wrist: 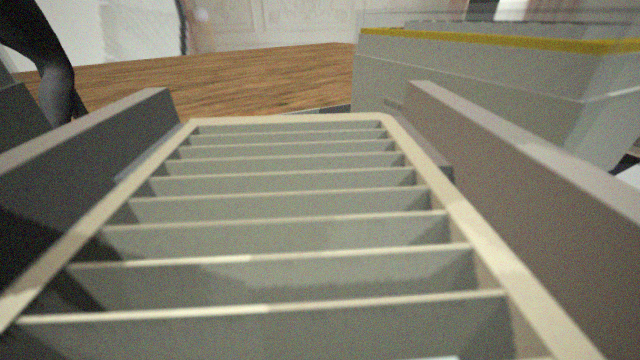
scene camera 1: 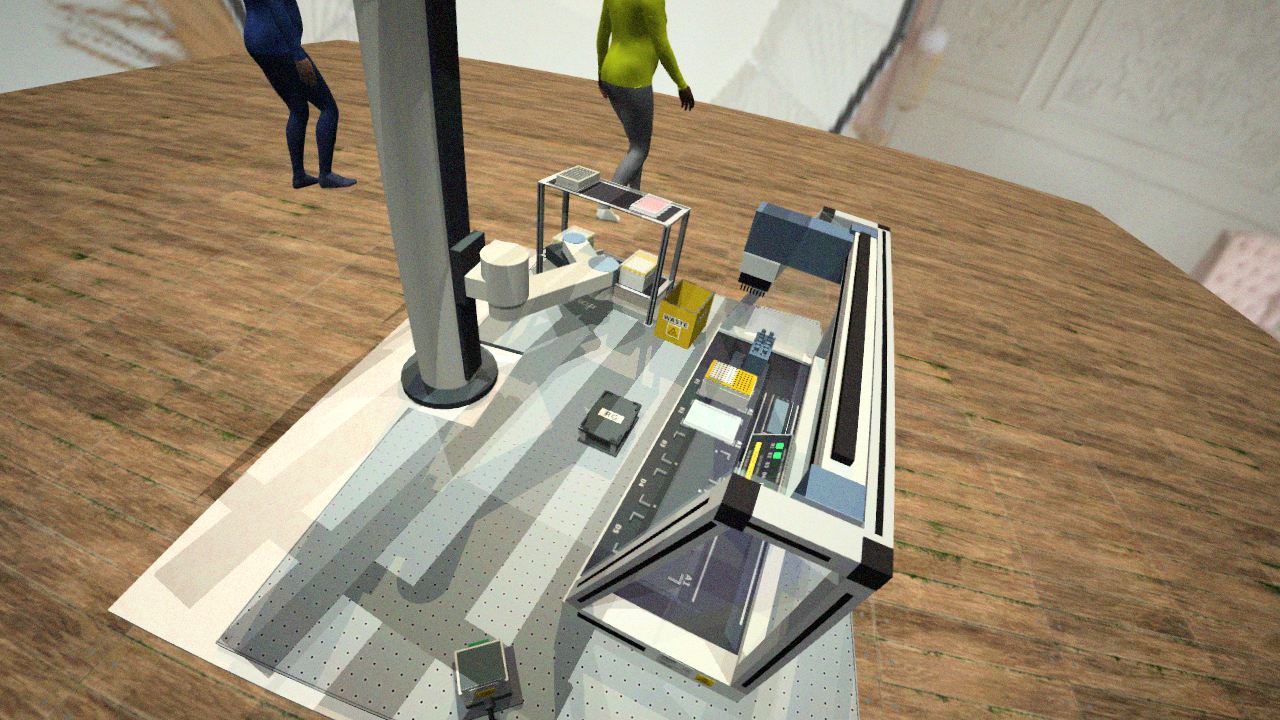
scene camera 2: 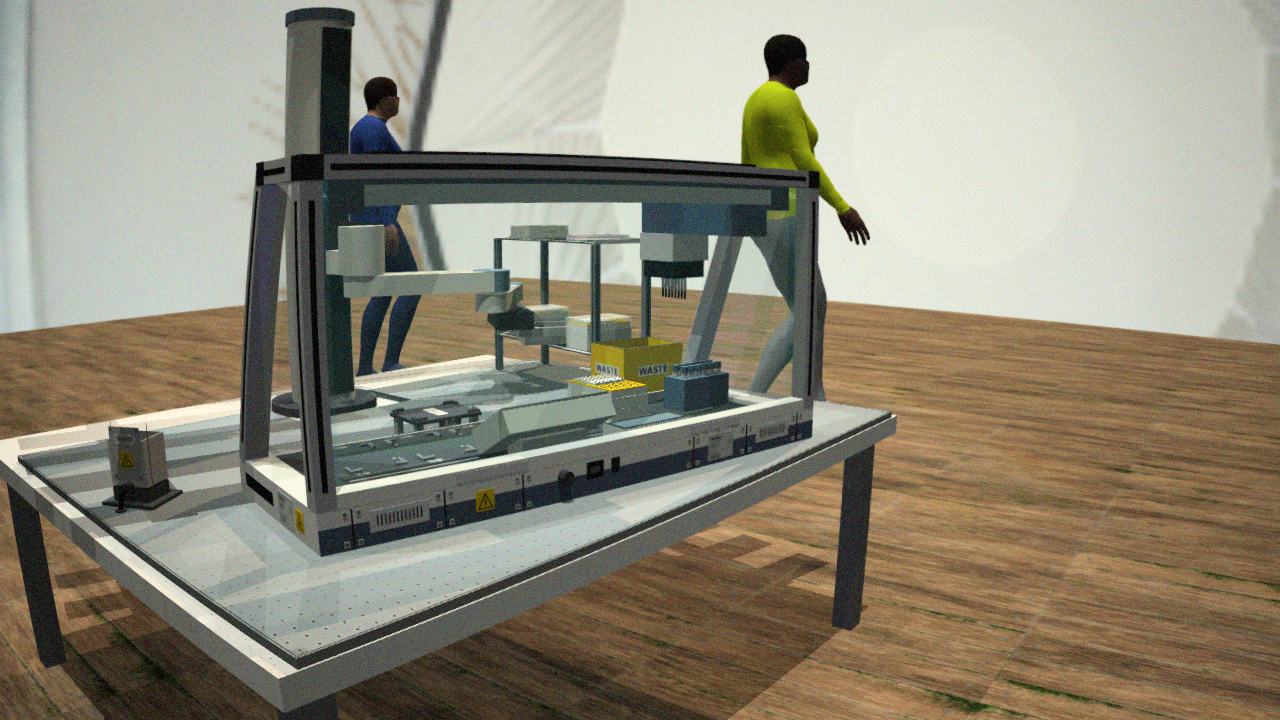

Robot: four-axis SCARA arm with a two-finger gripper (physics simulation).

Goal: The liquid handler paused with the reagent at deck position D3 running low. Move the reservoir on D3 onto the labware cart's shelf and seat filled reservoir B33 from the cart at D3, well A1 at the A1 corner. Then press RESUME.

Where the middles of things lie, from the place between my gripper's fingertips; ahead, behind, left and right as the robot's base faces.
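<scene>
My gripper: 11 cm left of the yellow waste bin (scene camera 1: 683,313), 28 cm short of it, 7 cm above it.
</scene>
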